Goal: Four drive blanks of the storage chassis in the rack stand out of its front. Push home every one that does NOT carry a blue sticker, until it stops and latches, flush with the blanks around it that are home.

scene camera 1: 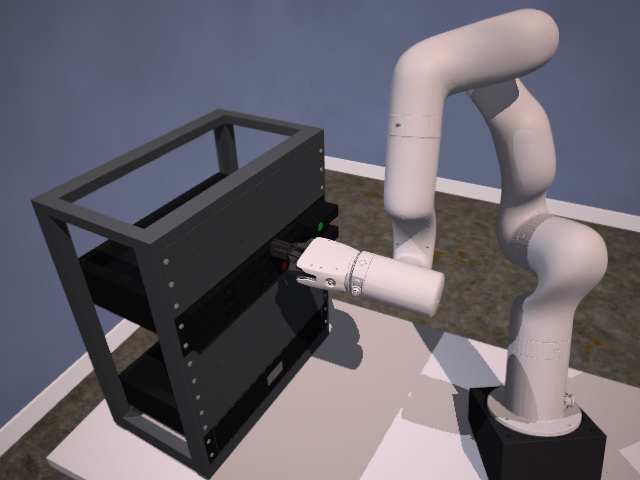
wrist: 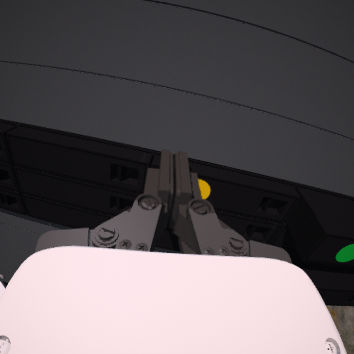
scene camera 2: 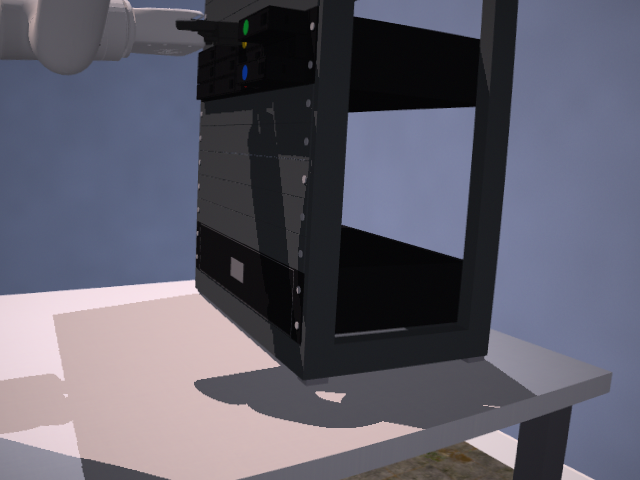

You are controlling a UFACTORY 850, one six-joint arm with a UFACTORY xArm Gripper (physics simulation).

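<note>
My gripper (scene camera 1: 275, 248) (scene camera 2: 235, 33) (wrist: 170, 168) is shut and empty, with its tips at the left part of the yellow-stickered blank (wrist: 232, 192). That blank looks about level with the blanks to its left; whether the tips touch it cannot be told. Its yellow sticker (scene camera 2: 244, 44) (wrist: 204, 189) is partly hidden. The green-stickered blank (scene camera 1: 323, 214) (scene camera 2: 254, 25) (wrist: 325, 217) clearly stands out. The blue-stickered blank (scene camera 2: 254, 72) stands out below it; its sticker is hidden in scene camera 1. The red sticker (scene camera 1: 284, 265) shows under the gripper; its blank is mostly hidden.
The dark rack (scene camera 1: 155, 289) (scene camera 2: 328, 206) stands on the white table (scene camera 1: 382, 361) (scene camera 2: 155, 413). Grey filler panels (scene camera 1: 248, 206) (scene camera 2: 227, 170) (wrist: 175, 60) lie above and below the chassis. The arm's base (scene camera 1: 542, 449) stands at the right in scene camera 1.
</note>
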